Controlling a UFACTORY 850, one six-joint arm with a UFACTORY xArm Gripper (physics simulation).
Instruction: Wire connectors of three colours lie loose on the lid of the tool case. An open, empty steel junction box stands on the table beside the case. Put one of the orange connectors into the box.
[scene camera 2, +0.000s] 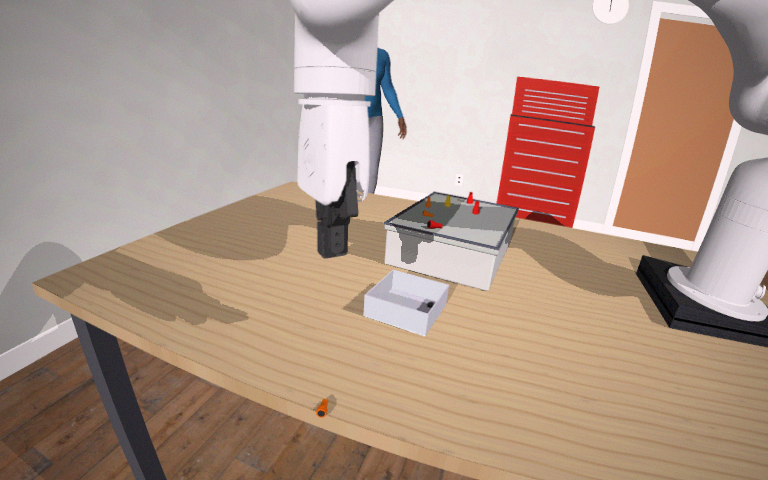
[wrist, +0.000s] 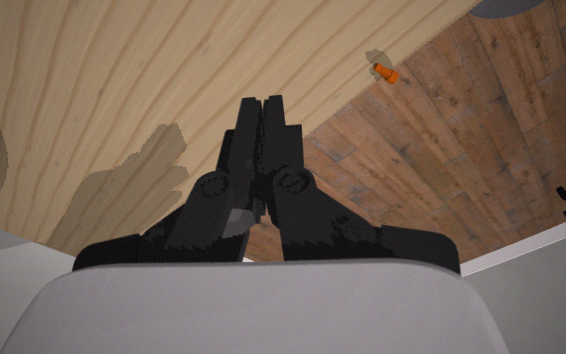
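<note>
My gripper (scene camera 2: 332, 255) (wrist: 267, 124) is shut with nothing between its fingers, above the table left of the case. An orange connector (scene camera 2: 322, 408) (wrist: 385, 73) lies on its side at the table's front edge, well apart from the fingers; its wide end reaches the edge. On the lid (scene camera 2: 472, 229) of the tool case (scene camera 2: 441, 261) are an upright orange connector (scene camera 2: 428, 202), a lying orange connector (scene camera 2: 428, 214), a yellow connector (scene camera 2: 448, 201), two upright red connectors (scene camera 2: 470, 198) (scene camera 2: 476, 208) and a lying red connector (scene camera 2: 434, 224). The open junction box (scene camera 2: 394, 318) stands in front of the case, with no connector visible inside.
The wooden table (scene camera 2: 509, 384) (wrist: 100, 60) ends at the front edge, with floor (scene camera 2: 186, 418) (wrist: 450, 125) beyond. The robot's base plate (scene camera 2: 713, 327) is at the right. A person in blue (scene camera 2: 388, 79) stands behind the table, partly hidden by the arm. A red tool chest (scene camera 2: 549, 152) stands behind.
</note>
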